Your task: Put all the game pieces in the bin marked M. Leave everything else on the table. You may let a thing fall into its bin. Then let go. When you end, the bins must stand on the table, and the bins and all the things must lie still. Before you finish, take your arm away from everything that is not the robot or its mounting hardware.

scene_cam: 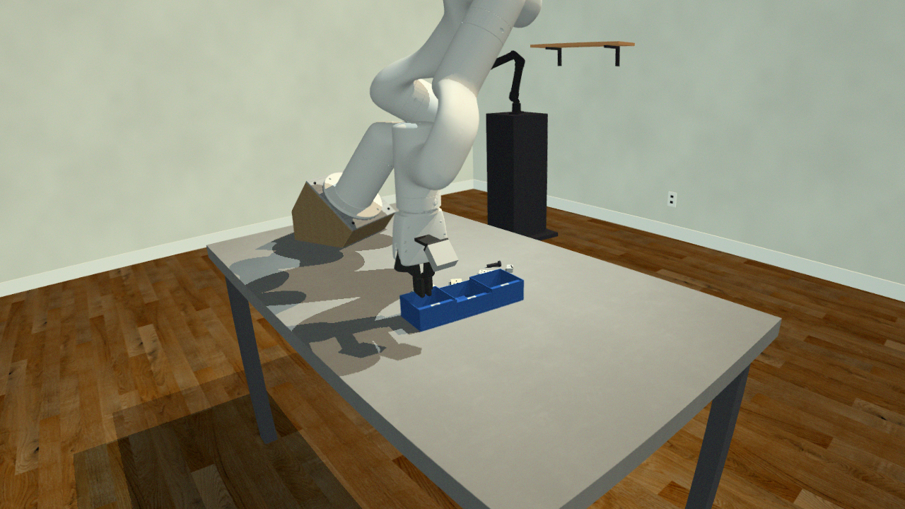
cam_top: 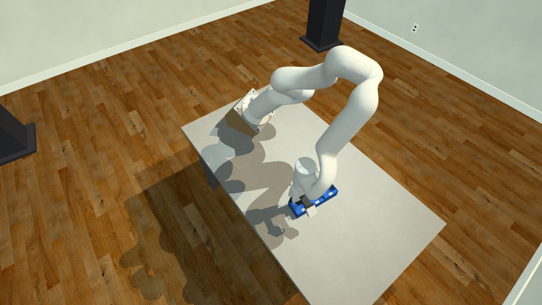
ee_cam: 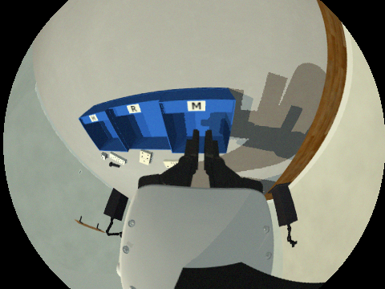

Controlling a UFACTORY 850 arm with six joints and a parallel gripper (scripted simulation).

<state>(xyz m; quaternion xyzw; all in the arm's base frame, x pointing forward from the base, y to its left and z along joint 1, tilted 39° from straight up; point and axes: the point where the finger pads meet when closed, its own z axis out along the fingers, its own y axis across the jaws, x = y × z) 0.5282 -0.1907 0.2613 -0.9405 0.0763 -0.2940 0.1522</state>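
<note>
My hand is 90 mm to the right of the blue three-part bin, 50 mm above it and 10 mm short of it. The rest, counted from my hand: white part 300 mm to the left, 100 mm behind, 60 mm below; black bolt 290 mm to the left, 150 mm behind, 70 mm below; white domino 240 mm to the left, 110 mm behind, 70 mm below.
</note>
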